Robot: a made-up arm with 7 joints.
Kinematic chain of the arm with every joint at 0, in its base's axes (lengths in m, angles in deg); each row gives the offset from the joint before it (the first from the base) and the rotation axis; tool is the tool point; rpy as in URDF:
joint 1: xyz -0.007 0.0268 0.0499 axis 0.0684 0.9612 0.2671
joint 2: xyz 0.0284 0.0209 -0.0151 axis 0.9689 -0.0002 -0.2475
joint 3: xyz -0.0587 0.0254 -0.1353 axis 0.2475 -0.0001 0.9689
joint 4: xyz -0.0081 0.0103 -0.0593 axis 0.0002 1 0
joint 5: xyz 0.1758 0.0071 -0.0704 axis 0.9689 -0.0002 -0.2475
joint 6: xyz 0.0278 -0.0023 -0.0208 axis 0.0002 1 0
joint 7: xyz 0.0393 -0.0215 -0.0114 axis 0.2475 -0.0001 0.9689
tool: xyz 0.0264 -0.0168 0.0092 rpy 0 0 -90
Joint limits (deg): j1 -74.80..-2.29 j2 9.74..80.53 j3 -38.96..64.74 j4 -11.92..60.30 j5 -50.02..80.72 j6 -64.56..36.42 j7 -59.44..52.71
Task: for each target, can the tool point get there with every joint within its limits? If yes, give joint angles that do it. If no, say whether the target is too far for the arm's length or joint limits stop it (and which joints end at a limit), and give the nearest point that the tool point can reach.
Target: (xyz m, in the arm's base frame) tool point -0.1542 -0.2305 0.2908
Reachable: no: joint limits stop it (at a limit: joint 1, joint 2, joint 3, joint 4) | nearest point 0.1853 -0.1350 0.1275 | short by 0.389 m
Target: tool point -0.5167 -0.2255 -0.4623
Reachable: no: too far | nearest point -0.0563 0.0598 -0.3920 | short by 0.546 m
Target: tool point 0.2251 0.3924 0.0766
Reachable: yes | joints -17.21 68.75 44.48 21.71 40.45 -39.71 -20.32
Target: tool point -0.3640 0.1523 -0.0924
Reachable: no: joint limits stop it (at a limit: joint 1, joint 2, joint 3, joint 4, joint 5, joint 6, joint 7) | nearest point -0.0584 0.2884 -0.3191 | short by 0.404 m
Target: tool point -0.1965 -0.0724 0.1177
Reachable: no: joint limits stop it (at a limit: joint 1, joint 2, joint 3, joint 4, joint 5, joint 6) | nearest point -0.0854 0.2126 0.2536 | short by 0.335 m
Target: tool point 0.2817 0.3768 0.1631
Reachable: yes | joints -51.83 59.86 36.43 23.31 55.58 -9.44 32.65
